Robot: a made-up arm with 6 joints. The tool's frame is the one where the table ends. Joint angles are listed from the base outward.
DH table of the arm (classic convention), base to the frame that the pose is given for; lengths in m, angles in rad. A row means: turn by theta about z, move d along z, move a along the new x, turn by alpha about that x. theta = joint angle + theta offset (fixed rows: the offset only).
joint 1: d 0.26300, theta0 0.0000, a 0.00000, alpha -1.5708
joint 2: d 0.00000, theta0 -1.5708, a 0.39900, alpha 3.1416
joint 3: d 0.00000, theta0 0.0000, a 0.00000, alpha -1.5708
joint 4: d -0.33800, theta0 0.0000, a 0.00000, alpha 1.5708
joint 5: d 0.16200, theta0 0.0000, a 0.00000, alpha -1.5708
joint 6: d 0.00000, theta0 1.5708, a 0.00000, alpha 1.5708
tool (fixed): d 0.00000, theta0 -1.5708, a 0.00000, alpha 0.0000
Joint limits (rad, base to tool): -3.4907..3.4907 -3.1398..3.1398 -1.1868..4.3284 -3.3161..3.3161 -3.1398..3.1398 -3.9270..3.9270
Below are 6 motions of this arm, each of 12 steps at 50 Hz.
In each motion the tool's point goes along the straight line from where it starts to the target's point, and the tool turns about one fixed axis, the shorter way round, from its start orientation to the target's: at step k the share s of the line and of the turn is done. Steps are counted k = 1, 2, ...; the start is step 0. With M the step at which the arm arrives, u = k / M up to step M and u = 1 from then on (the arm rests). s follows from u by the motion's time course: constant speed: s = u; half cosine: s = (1 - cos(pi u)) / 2; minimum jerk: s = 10 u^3 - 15 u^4 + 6 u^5.
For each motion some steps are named. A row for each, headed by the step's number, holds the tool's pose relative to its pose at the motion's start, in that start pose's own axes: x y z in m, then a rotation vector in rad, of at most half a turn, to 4 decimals.
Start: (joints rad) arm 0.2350 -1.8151 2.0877 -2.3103 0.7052 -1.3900
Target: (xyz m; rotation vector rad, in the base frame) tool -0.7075 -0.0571 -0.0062 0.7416 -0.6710 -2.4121
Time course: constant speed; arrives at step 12
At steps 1, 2, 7, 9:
1: -0.0005 -0.0013 -0.0020 -0.0100 0.0072 -0.0114
2: -0.0009 -0.0027 -0.0040 -0.0200 0.0144 -0.0229
7: -0.0033 -0.0093 -0.0139 -0.0700 0.0503 -0.0800
9: -0.0043 -0.0119 -0.0179 -0.0900 0.0647 -0.1028

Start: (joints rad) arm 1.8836 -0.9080 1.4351 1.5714 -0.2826 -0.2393
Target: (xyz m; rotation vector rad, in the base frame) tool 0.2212 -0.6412 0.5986 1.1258 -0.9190 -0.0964
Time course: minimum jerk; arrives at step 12
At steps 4, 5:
4: -0.0032 -0.0082 -0.0019 0.0054 0.0358 -0.0256
5: -0.0053 -0.0135 -0.0032 0.0088 0.0590 -0.0423

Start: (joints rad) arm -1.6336 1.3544 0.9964 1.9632 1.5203 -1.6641
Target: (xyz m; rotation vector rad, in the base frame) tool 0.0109 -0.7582 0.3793 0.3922 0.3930 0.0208
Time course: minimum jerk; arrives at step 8
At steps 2, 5, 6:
2: -0.0007 0.0006 0.0005 -0.0072 0.0023 0.0065
5: -0.0046 0.0042 0.0036 -0.0502 0.0160 0.0457
6: -0.0057 0.0052 0.0044 -0.0621 0.0198 0.0565

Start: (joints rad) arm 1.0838 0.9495 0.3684 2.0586 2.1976 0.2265
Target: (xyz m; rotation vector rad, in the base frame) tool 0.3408 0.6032 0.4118 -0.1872 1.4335 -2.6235
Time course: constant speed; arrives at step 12
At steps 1, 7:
1: -0.0061 0.0038 0.0037 0.0043 0.0055 -0.0067
7: -0.0425 0.0263 0.0262 0.0298 0.0388 -0.0467

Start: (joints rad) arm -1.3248 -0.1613 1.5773 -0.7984 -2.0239 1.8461
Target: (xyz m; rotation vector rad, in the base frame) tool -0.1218 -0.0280 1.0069 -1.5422 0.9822 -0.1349
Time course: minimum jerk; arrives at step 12
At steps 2, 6, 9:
2: -0.0002 0.0003 -0.0003 0.0071 0.0052 0.0065
6: -0.0022 0.0041 -0.0043 0.0997 0.0735 0.0909
9: -0.0039 0.0074 -0.0078 0.1787 0.1317 0.1630

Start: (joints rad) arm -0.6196 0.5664 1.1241 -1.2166 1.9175 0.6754
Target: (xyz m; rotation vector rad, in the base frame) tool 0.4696 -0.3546 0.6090 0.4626 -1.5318 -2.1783
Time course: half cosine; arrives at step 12
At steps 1, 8, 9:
1: -0.0007 -0.0006 0.0002 -0.0052 0.0018 -0.0017
8: -0.0319 -0.0278 0.0085 -0.2279 0.0799 -0.0762
9: -0.0364 -0.0316 0.0097 -0.2593 0.0910 -0.0868

